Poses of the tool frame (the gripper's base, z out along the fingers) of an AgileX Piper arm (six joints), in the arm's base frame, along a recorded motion.
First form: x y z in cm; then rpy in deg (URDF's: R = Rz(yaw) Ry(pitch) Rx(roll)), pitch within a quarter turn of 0, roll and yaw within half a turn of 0.
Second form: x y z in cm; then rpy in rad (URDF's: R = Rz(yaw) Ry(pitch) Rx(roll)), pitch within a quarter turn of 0, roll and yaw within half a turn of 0. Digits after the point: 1 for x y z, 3 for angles.
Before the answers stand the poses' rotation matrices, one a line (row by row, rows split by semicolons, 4 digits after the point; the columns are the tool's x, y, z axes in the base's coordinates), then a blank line. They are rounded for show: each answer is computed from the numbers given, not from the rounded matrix.
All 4 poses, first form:
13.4 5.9 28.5 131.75 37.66 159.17
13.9 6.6 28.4 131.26 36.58 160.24
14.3 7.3 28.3 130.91 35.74 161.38
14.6 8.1 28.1 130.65 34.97 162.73
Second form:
-0.7399 -0.1892 0.6455; 0.2815 0.7844 0.5526; -0.6110 0.5906 -0.5271
-0.7557 -0.1987 0.6240; 0.2715 0.7721 0.5746; -0.5959 0.6037 -0.5296
-0.7692 -0.2092 0.6038; 0.2592 0.7615 0.5940; -0.5841 0.6134 -0.5315
-0.7825 -0.2218 0.5818; 0.2433 0.7512 0.6137; -0.5731 0.6217 -0.5338

13.4 5.9 28.5 2.299 0.657 2.778
13.9 6.6 28.4 2.291 0.638 2.797
14.3 7.3 28.3 2.285 0.624 2.817
14.6 8.1 28.1 2.280 0.610 2.840

